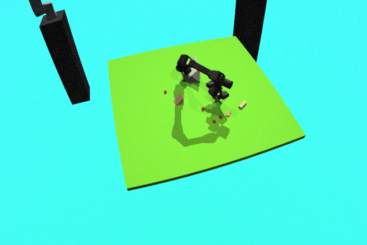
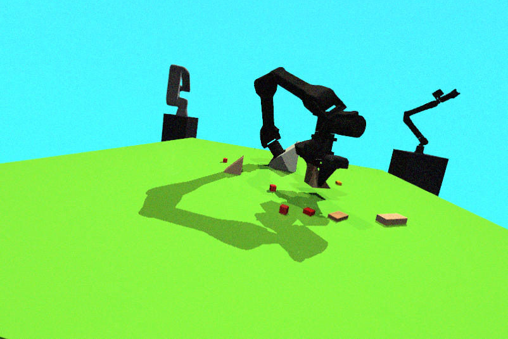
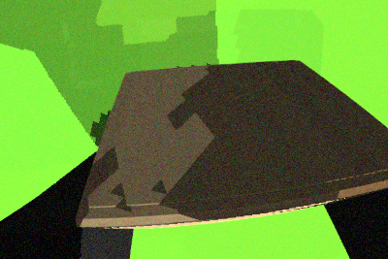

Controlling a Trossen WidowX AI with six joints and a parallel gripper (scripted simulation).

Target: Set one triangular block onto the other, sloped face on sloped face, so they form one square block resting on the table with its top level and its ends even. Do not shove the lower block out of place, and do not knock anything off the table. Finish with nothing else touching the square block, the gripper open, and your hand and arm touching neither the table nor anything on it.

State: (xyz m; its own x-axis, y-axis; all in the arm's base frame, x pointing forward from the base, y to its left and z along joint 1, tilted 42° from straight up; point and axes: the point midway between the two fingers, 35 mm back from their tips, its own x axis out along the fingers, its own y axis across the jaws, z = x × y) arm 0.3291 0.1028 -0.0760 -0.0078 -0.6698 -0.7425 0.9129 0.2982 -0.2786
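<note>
Now: gripper tip 1 cm to the left of the triangular block and 1 cm below it. Also, from my gripper tip: tiny orange block: 18 cm behind, 12 cm to the left, 3 cm below.
</note>
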